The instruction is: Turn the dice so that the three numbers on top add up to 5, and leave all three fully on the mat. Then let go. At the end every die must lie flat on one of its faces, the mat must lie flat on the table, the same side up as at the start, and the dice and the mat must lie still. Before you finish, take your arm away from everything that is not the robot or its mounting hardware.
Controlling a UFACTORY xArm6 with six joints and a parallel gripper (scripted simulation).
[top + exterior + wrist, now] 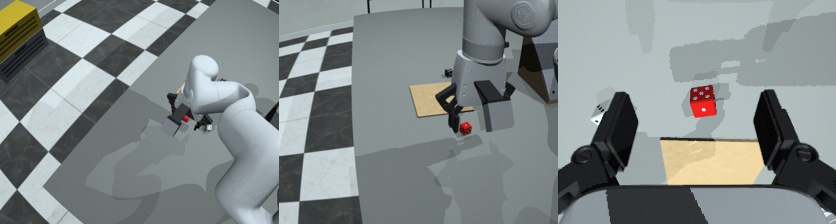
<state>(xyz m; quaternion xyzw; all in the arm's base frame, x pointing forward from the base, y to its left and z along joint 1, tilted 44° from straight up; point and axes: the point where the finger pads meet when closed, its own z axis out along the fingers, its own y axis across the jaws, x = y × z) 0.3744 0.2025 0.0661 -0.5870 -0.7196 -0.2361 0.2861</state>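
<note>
Right now my hand is 10 mm short of the red die, 20 mm to the left of it and 40 mm above it. Also, from my hand: white die 80 mm behind, 50 mm to the right, 40 mm below; tan mat 50 mm ahead, 160 mm to the right, 50 mm below; black die 280 mm to the right, 40 mm below.
</note>
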